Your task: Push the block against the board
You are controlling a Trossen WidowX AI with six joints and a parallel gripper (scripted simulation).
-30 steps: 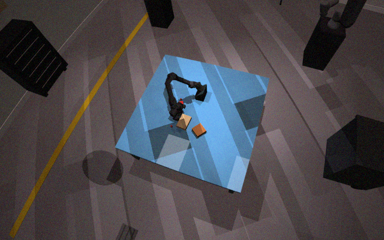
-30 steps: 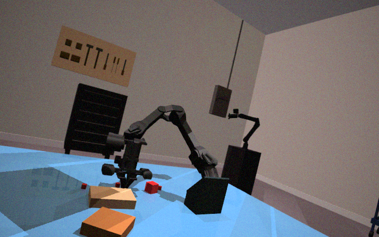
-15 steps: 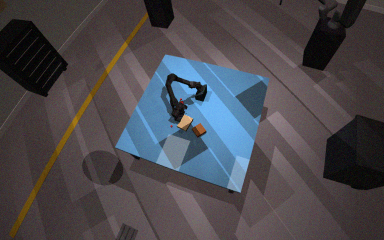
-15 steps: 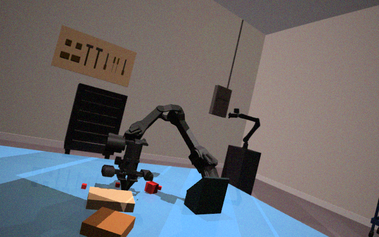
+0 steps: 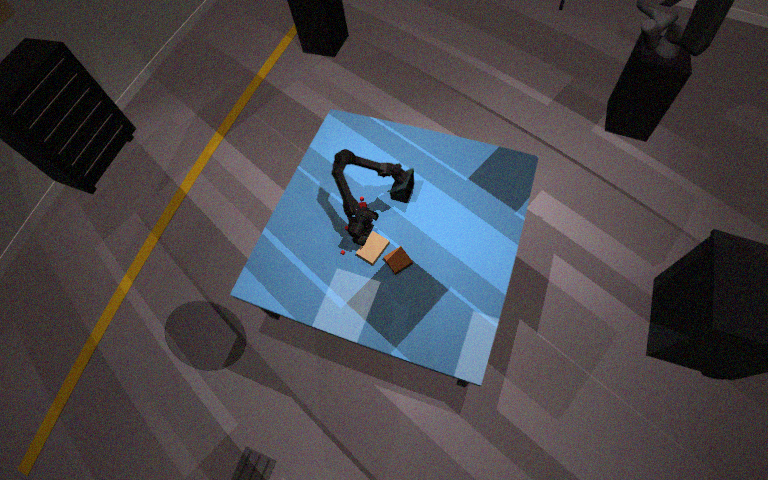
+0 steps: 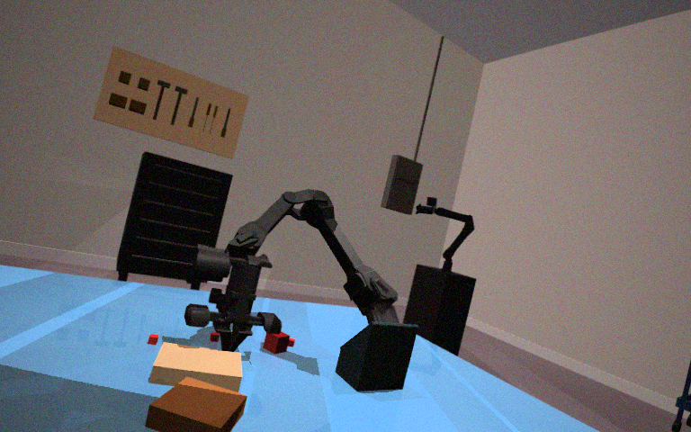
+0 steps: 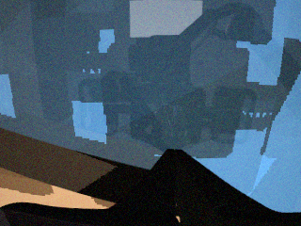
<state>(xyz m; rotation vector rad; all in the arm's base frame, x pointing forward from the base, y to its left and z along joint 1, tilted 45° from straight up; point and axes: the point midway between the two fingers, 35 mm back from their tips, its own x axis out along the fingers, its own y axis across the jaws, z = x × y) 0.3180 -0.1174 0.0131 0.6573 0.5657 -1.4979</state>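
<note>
My gripper tip is 90 mm short of the orange square block, 200 mm to the right of it and 10 mm below it. Also, from my gripper tip: light tan board 60 mm ahead, 50 mm to the left, 10 mm above; then red cube 140 mm behind, 80 mm to the right, 10 mm above.
</note>
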